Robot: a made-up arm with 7 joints. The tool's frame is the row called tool.
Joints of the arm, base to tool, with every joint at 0 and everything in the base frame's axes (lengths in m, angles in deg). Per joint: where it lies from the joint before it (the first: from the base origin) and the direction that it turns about. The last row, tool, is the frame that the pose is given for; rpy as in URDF.
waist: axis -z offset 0 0 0.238
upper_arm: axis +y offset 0 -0.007 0.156
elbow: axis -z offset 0 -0.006 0.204
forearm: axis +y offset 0 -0.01 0.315
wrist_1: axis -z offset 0 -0.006 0.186
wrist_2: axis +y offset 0 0 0.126
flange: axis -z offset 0 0 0.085
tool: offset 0 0 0 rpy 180 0 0
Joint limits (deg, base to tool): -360..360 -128.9..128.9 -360..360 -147.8..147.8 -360..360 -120.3..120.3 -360..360
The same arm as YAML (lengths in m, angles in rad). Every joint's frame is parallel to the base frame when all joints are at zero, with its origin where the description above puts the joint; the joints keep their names.
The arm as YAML. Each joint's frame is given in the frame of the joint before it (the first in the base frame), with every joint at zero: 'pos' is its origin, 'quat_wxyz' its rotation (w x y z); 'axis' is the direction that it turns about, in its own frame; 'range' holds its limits. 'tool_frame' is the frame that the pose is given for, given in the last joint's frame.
length_unit: m
angle_unit: rad
joints:
  - joint: waist
    pos: [0.0, 0.0, 0.238]
    quat_wxyz: [1.0, 0.0, 0.0, 0.0]
    axis: [0.0, 0.0, -1.0]
    range: [-6.2832, 6.2832]
  - joint: upper_arm
    pos: [0.0, -0.007, 0.156]
    quat_wxyz: [1.0, 0.0, 0.0, 0.0]
    axis: [0.0, 1.0, 0.0]
    range: [-2.2497, 2.2497]
  - joint: elbow
    pos: [0.0, -0.006, 0.204]
    quat_wxyz: [1.0, 0.0, 0.0, 0.0]
    axis: [0.0, 0.0, -1.0]
    range: [-6.2832, 6.2832]
  - joint: forearm
    pos: [0.0, -0.01, 0.315]
    quat_wxyz: [1.0, 0.0, 0.0, 0.0]
    axis: [0.0, 1.0, 0.0]
    range: [-2.5796, 2.5796]
  - joint: wrist_1
    pos: [0.0, -0.006, 0.186]
    quat_wxyz: [1.0, 0.0, 0.0, 0.0]
    axis: [0.0, 0.0, -1.0]
    range: [-6.2832, 6.2832]
  - joint: wrist_2
    pos: [0.0, 0.0, 0.126]
    quat_wxyz: [1.0, 0.0, 0.0, 0.0]
    axis: [0.0, 1.0, 0.0]
    range: [-2.0996, 2.0996]
  - joint: flange
    pos: [0.0, 0.0, 0.085]
    quat_wxyz: [1.0, 0.0, 0.0, 0.0]
    axis: [0.0, 0.0, -1.0]
    range: [-6.2832, 6.2832]
tool_frame:
  pos: [0.0, 0.0, 0.0]
  quat_wxyz: [0.0, 1.0, 0.0, 0.0]

